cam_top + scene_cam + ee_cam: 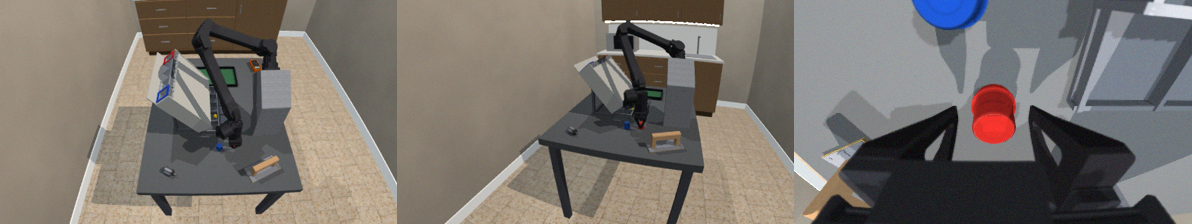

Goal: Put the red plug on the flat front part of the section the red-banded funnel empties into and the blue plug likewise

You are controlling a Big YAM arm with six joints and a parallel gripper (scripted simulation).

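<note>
Now: hand 1 cm above the red plug. From my hand the other things lie so: blue plug: 8 cm ahead, 3 cm to the left, 1 cm below; then beige cover: 25 cm ahead, 24 cm to the right, 18 cm above; then dark object: 33 cm ahead, 20 cm to the left, 1 cm below.
</note>
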